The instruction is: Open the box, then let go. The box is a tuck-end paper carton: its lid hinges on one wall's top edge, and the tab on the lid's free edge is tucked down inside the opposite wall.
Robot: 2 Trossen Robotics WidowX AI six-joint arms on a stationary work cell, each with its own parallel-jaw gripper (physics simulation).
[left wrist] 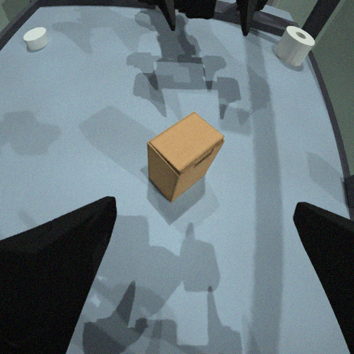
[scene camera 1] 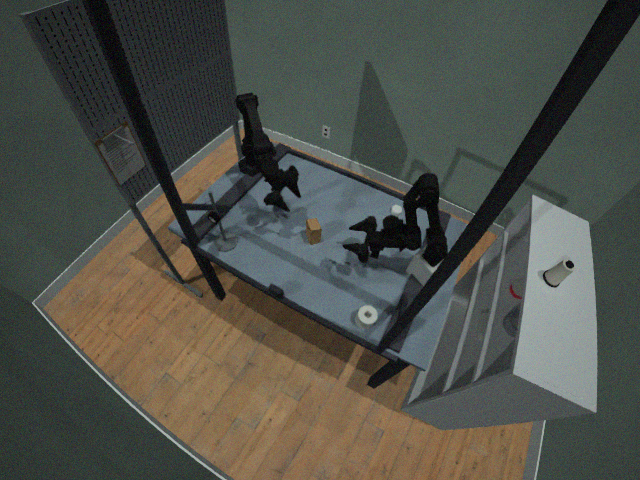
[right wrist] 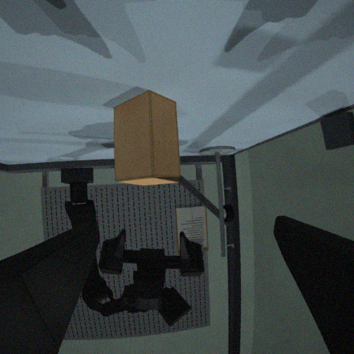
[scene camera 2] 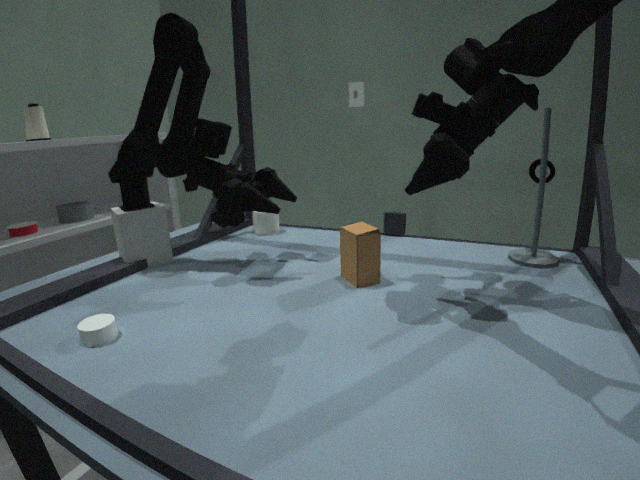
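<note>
The brown carton stands upright on the blue-grey table. Its lid lies flat across the top; in the left wrist view a thin seam runs under one lid edge and a dark slit shows near the top of the right-hand wall. The tab itself is hidden. My left gripper is open and empty, above the table and apart from the carton. My right gripper is open and empty, on the carton's other side, apart from it.
A white roll and a low white disc stand on the table. A thin stand rises near a table corner. A dark block sits at one edge.
</note>
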